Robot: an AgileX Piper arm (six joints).
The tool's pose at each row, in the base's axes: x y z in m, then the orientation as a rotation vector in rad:
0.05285 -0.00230 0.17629 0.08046 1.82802 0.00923
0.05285 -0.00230 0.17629 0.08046 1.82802 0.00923
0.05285 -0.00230 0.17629 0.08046 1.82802 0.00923
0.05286 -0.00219 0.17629 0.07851 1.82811 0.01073
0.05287 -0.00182 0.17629 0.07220 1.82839 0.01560
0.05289 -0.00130 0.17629 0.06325 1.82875 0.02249
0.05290 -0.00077 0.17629 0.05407 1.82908 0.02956
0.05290 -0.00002 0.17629 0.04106 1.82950 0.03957
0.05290 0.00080 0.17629 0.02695 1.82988 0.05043
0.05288 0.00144 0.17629 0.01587 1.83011 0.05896
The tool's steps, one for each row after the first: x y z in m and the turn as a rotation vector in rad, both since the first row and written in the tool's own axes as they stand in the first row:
0.00000 0.00000 0.00000 0.00000 0.00000 0.00000
0.00000 0.00000 0.00000 0.00000 0.00000 0.00000
0.00000 0.00011 0.00001 -0.00206 0.00011 -0.00055
0.00002 0.00048 0.00000 -0.00873 0.00045 -0.00231
0.00005 0.00100 0.00000 -0.01818 0.00092 -0.00482
0.00008 0.00153 -0.00001 -0.02787 0.00141 -0.00739
0.00012 0.00228 -0.00003 -0.04160 0.00211 -0.01104
0.00017 0.00309 -0.00006 -0.05650 0.00286 -0.01499
0.00022 0.00373 -0.00011 -0.06819 0.00345 -0.01809

